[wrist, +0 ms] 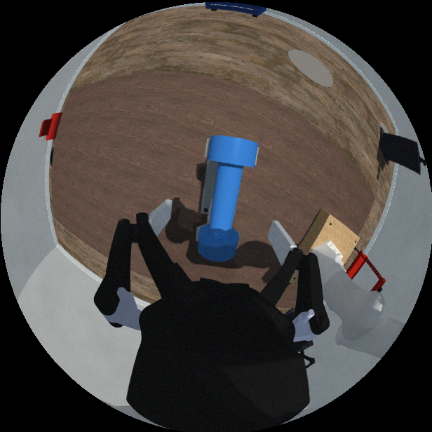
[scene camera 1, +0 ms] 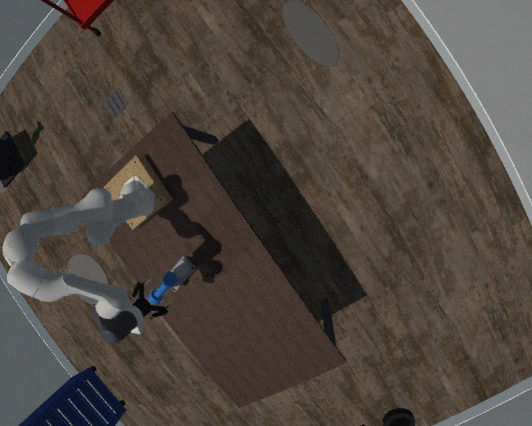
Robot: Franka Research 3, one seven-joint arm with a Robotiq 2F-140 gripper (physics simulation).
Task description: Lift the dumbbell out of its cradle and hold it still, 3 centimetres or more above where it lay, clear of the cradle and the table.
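Note:
The blue dumbbell lies lengthwise over its pale grey cradle, which stands on the brown table. In the wrist view its far head is up and its near head is towards the gripper; cradle parts show along its left side and at both heads. My gripper is wide open with nothing held. In the wrist view its grey pads stand left and right of the near head, with space on both sides. The exact height of the fingers above the dumbbell is hard to tell.
The brown table holds a light wooden board, which bears the arm's white base. The arm loops beyond the table edge. A blue slatted object and a red object stand off the table.

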